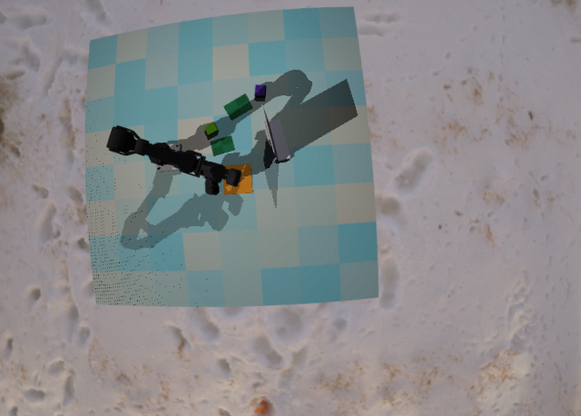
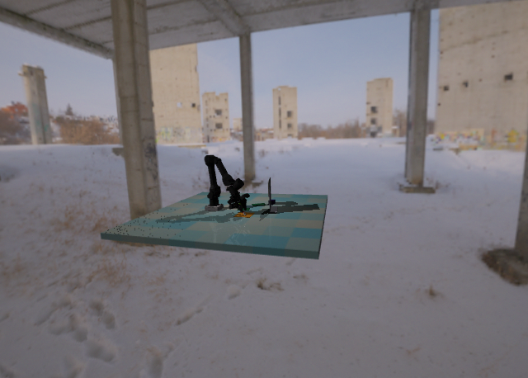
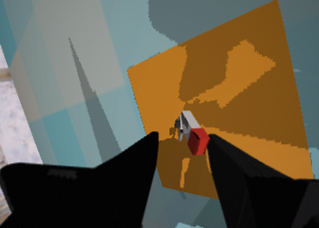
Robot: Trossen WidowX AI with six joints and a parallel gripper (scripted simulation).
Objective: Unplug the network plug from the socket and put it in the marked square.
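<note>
Now: gripper tip 10 mm above the network plug. Also, from my gripper tip: orange marked square: 20 mm below; upright panel: 130 mm ahead, 170 mm to the left, 90 mm above.
</note>
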